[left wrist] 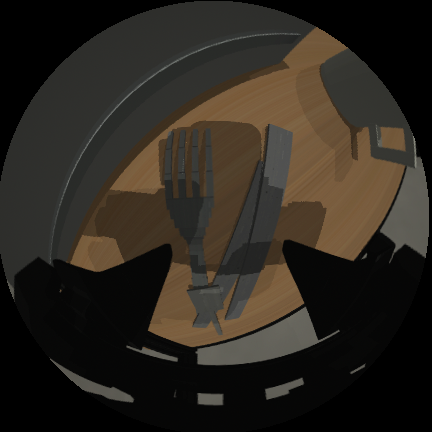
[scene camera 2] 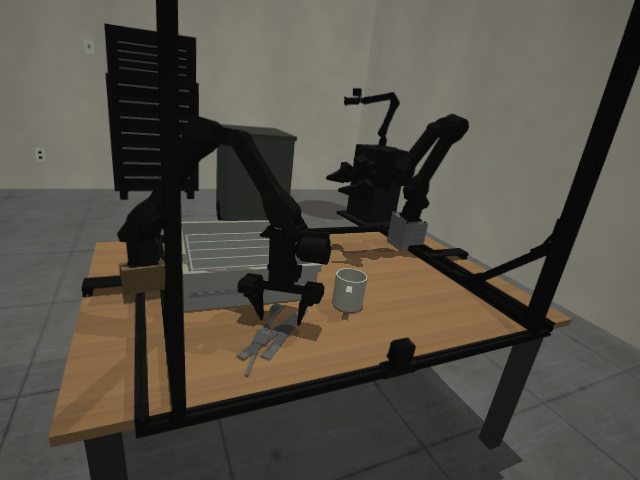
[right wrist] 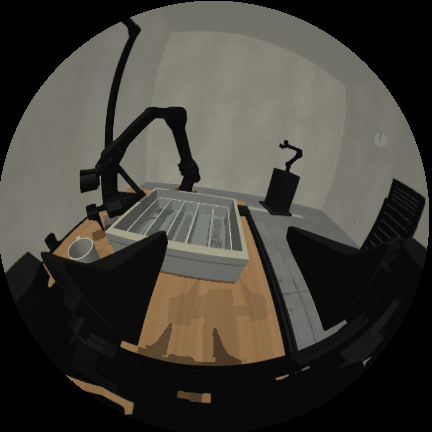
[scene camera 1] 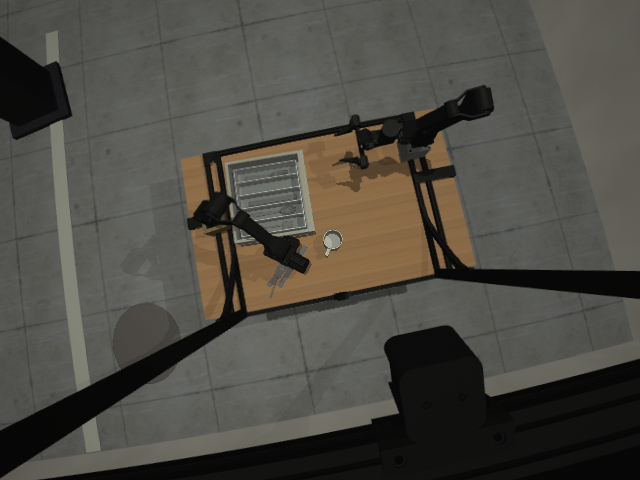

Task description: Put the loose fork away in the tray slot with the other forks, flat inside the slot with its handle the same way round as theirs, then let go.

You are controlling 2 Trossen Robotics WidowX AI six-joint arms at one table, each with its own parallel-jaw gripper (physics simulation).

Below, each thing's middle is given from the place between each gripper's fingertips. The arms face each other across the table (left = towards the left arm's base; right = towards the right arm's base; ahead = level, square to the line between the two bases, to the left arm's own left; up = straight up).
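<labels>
Measured from my right hand, the grey cutlery tray (scene camera 1: 286,184) is 21 cm below, 31 cm to the left and 3 cm behind. The white mug (scene camera 2: 349,289) is 20 cm below that same right hand, and it is also 30 cm behind it and 13 cm to the left of it.
My left hand, for its part, is 4 cm below the white mug and 20 cm to the left of it. The grey cutlery tray is 3 cm above my left hand, 28 cm ahead of it and 2 cm to the right of it.
</labels>
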